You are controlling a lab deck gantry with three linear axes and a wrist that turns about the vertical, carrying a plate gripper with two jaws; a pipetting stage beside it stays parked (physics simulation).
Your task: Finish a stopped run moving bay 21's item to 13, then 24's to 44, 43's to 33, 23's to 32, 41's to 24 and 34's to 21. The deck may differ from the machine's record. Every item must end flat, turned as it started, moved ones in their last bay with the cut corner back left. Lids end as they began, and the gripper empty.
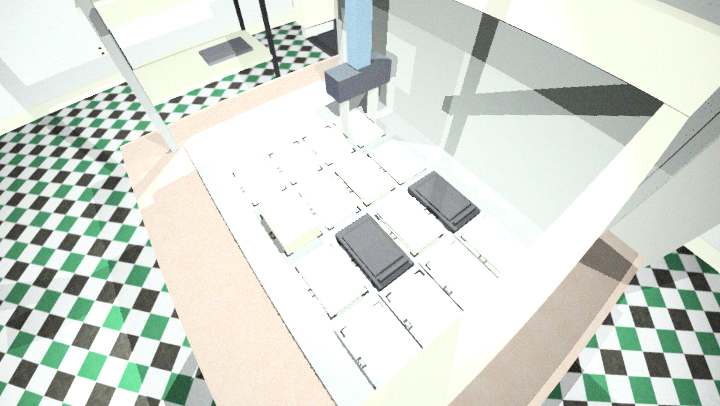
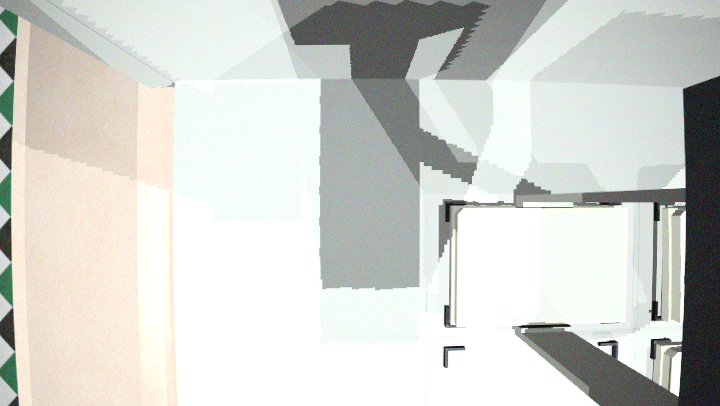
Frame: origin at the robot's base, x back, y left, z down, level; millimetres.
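Where they show: gripper, fingertip midpoint: (image 1: 358,127) (image 2: 539,265); robot's base, link origin: (image 1: 233,173).
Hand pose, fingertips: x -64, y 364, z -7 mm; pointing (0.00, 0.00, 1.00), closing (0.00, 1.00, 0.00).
Each offset is from my fingertips to the centre of the thing. "pt": to the spot under its first point.
My gripper (image 1: 358,121) (image 2: 545,265) is low at bay 41, at the back left. Its jaws stand against both long sides of a pale plate {dy +0, dx +0, dz +0 mm} (image 1: 370,132) (image 2: 494,267) and look shut on it. The plate lies flat in the bay, its cut corner back left. Another pale plate {dy -3, dx -166, dz -3 mm} (image 1: 397,161) (image 2: 673,262) is in bay 42. A dark lidded item {dy +1, dx -332, dz -8 mm} (image 1: 443,196) is in bay 43, another dark item {dy -213, dx -332, dz -8 mm} (image 1: 373,249) in bay 23. Pale plates lie in bay 32 {pt dy -106, dx -166, dz -7 mm} (image 1: 365,177), bay 33 {pt dy -115, dx -337, dz -7 mm} (image 1: 409,226) and bay 13 {pt dy -324, dx -340, dz -7 mm} (image 1: 332,282). Glare hides the details of 24, 34 and 44.
A taller pale item {dy -321, dx -164, dz -14 mm} (image 1: 289,229) stands in bay 12, at the front row. Dark corner brackets {pt dy -62, dx +61, dz +4 mm} (image 2: 453,349) mark bay 31 in front of the gripper. A clear wall (image 1: 504,166) stands behind the back row. A dark slab (image 1: 225,50) lies on a side table.
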